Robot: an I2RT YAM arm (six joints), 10 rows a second.
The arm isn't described. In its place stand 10 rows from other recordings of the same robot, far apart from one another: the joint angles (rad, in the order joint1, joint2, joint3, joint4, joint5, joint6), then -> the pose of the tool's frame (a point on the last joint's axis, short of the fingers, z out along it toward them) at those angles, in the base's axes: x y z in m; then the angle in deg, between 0 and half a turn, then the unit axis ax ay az.
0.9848, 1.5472, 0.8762, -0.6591, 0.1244, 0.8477 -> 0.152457, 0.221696, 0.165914, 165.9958, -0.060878, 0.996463, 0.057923
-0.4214, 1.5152, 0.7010, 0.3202, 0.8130, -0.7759 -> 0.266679, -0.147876, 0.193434, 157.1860, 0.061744, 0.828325, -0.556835
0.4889, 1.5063, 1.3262, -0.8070, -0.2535, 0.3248 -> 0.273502, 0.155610, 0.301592, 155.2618, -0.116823, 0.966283, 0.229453
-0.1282, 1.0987, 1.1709, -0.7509, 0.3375, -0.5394 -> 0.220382, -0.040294, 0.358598, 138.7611, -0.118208, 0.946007, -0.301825
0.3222, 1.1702, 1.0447, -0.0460, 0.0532, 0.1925 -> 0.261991, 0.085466, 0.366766, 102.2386, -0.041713, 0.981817, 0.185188
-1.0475, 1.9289, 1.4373, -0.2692, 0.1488, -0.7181 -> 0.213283, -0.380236, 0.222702, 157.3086, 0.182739, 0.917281, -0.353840
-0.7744, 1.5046, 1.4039, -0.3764, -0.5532, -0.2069 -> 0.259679, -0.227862, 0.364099, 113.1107, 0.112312, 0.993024, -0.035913
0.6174, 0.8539, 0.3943, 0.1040, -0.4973, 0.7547 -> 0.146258, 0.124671, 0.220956, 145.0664, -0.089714, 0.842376, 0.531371
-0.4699, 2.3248, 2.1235, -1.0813, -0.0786, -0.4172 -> 0.432711, -0.216613, 0.210773, 163.1759, 0.020636, 0.999429, -0.026746
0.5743, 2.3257, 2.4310, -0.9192, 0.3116, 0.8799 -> 0.436054, 0.269151, 0.312771, 136.7487, 0.211257, 0.966599, 0.145109
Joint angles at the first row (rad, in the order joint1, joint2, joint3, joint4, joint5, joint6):
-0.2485 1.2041 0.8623 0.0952 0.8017 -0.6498
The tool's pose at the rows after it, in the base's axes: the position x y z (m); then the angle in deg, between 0 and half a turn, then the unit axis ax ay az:
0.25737, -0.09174, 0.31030, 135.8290, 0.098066, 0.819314, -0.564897
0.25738, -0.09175, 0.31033, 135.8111, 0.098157, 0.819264, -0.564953
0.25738, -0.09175, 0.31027, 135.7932, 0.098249, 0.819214, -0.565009
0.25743, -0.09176, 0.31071, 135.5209, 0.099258, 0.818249, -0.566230
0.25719, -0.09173, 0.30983, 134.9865, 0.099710, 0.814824, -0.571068
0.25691, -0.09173, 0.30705, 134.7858, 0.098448, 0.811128, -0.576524
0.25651, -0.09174, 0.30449, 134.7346, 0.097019, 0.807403, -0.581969
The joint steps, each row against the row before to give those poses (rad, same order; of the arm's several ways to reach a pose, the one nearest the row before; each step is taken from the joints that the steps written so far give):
0.0000 0.0000 0.0000 0.0003 0.0015 0.0000
0.0000 0.0000 0.0000 0.0005 0.0000 0.0000
0.0000 0.0000 -0.0004 0.0007 0.0000 0.0000
0.0000 -0.0004 -0.0011 0.0076 0.0000 -0.0016
0.0000 -0.0015 -0.0122 0.0310 0.0011 -0.0114
0.0000 0.0000 -0.0179 0.0354 0.0031 -0.0157
0.0000 0.0000 -0.0164 0.0321 0.0042 -0.0160

